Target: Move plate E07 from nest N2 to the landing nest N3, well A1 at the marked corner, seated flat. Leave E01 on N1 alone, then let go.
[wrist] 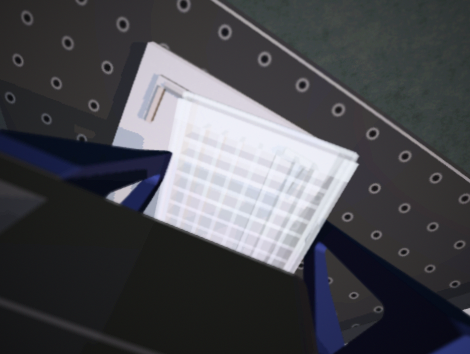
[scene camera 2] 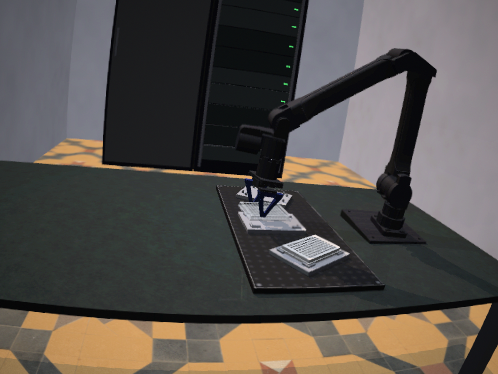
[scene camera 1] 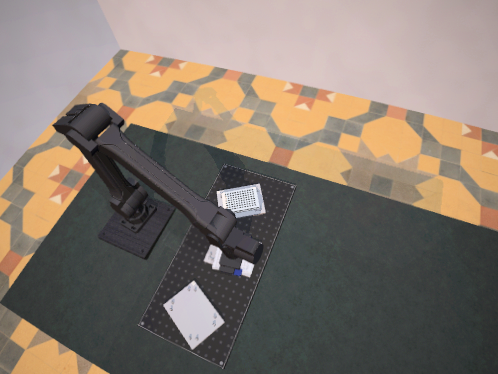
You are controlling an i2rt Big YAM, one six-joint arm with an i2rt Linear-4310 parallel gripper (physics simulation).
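Observation:
Clear well plate E07 (scene camera 2: 281, 213) (wrist: 258, 171) is between the blue fingers of my gripper (scene camera 2: 259, 208) (wrist: 243, 195) (scene camera 1: 236, 271), which is shut on its long sides. The plate hangs level over the middle white nest (scene camera 2: 281, 227) (wrist: 151, 95), close to it or resting on it; I cannot tell which. One corner bracket of that nest shows beside the plate's corner in the wrist view. The tilted white nest (scene camera 1: 192, 314) (scene camera 2: 286, 197) at the board's end is empty. Plate E01 (scene camera 1: 240, 199) (scene camera 2: 311, 247) sits on its nest at the other end, apart from the gripper.
All three nests stand on a black perforated board (scene camera 1: 277, 209) (scene camera 2: 257, 257) (wrist: 399, 182) on the dark green table (scene camera 1: 362, 261). The arm's base plate (scene camera 1: 136, 229) (scene camera 2: 382, 231) is beside the board. A black server rack (scene camera 2: 161, 80) stands behind the table.

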